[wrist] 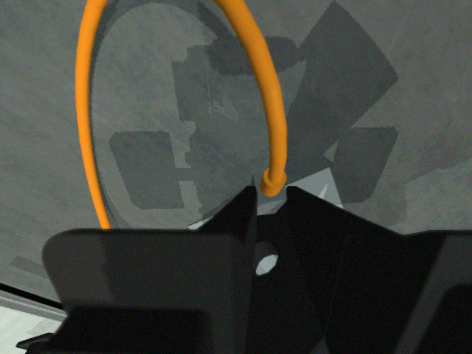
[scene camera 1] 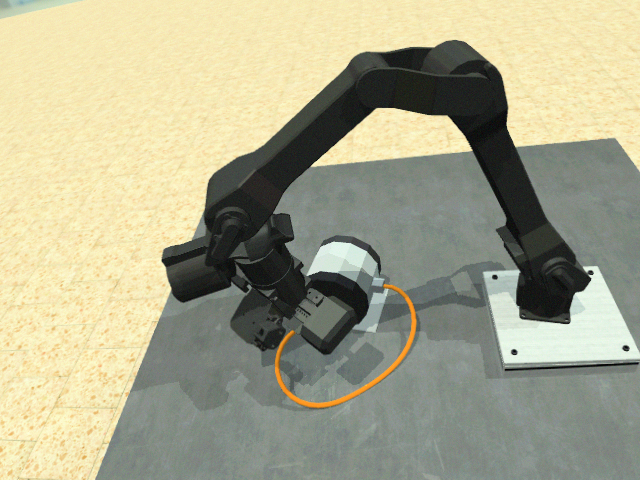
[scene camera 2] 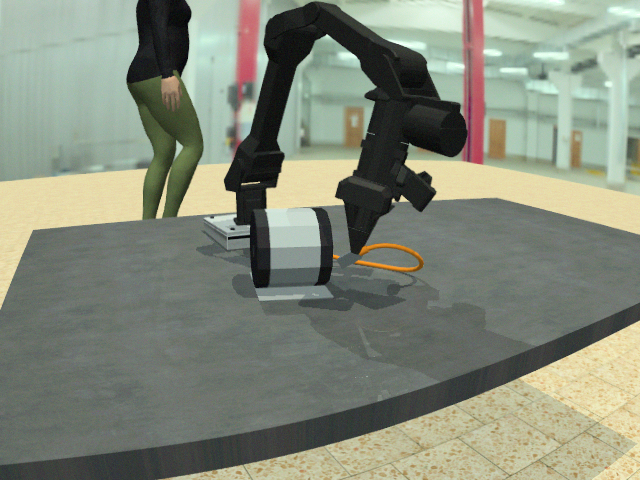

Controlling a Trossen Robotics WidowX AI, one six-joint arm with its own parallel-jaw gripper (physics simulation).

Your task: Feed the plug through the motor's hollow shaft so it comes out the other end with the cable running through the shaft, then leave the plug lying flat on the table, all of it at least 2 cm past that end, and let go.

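Places are measured from the arm's base along level axes (x ahead, y left, z up), in metres.
Pixels of known places: gripper, between the fingertips: [wrist: 270,195] [scene camera 1: 308,324] [scene camera 2: 355,252]; arm's base, origin of its link: [scene camera 1: 543,304].
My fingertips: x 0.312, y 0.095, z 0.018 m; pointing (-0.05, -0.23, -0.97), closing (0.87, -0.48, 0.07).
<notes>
Ahead of a thing's pixels: the offset from my fingertips to its top centre. "spot": to the spot under its first point. Level surfaces: height alone.
The motor {0.029 m back, 0.084 m right, 0.053 m up} [scene camera 1: 345,258] [scene camera 2: 294,248] is a white cylinder with black end caps, lying on a light base plate. My gripper [scene camera 2: 355,253] [wrist: 270,195] is shut on the grey plug {0.004 m back, 0.007 m right, 0.006 m up} [scene camera 2: 347,260] [wrist: 274,204] and holds it above the table, beside the motor's right end in scene camera 2. There the plug is tilted, with a small gap to the end cap in that view. In the wrist view a small round opening [wrist: 266,264] shows beyond the plug in a dark face. The orange cable {spot: 0.040 m back, 0.098 m left, 0.040 m down} [scene camera 1: 320,405] [scene camera 2: 413,253] [wrist: 274,100] loops from the plug to the motor's side. Scene camera 1 hides the plug and fingertips behind the gripper.
A grey connector {spot: 0.085 m back, 0.079 m right, 0.011 m up} [scene camera 1: 378,283] joins the cable to the motor's side. The arm's white mounting plate [scene camera 1: 563,348] [scene camera 2: 219,227] stands on the dark table {0.049 m down} [scene camera 1: 516,428] [scene camera 2: 129,361]. The table's front edge [scene camera 2: 310,431] crosses the bottom of scene camera 2.
</notes>
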